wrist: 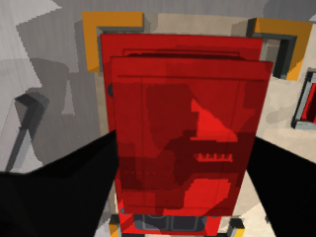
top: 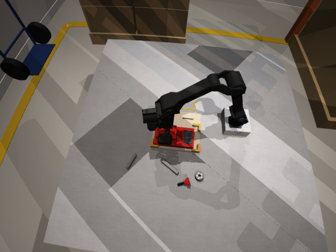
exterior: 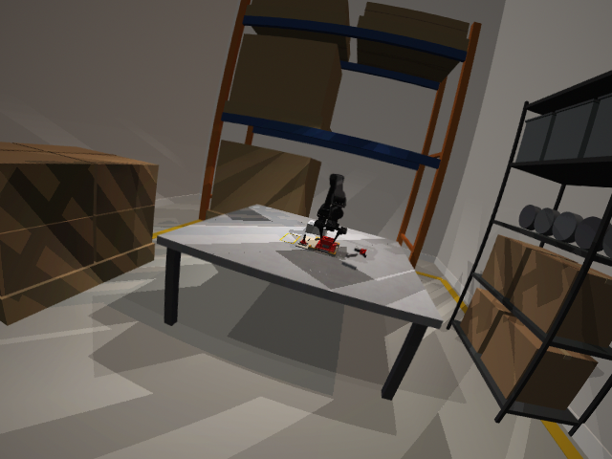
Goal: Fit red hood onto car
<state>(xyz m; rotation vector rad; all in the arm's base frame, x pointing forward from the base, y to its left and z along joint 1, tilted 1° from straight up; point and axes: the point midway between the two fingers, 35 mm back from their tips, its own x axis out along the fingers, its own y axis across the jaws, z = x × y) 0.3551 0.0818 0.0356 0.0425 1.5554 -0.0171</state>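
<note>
The grey engine block is 3 cm below my gripper tip and 1 cm to the left of it. The rest, counted from my gripper tip: red hood: 1 cm above.
</note>
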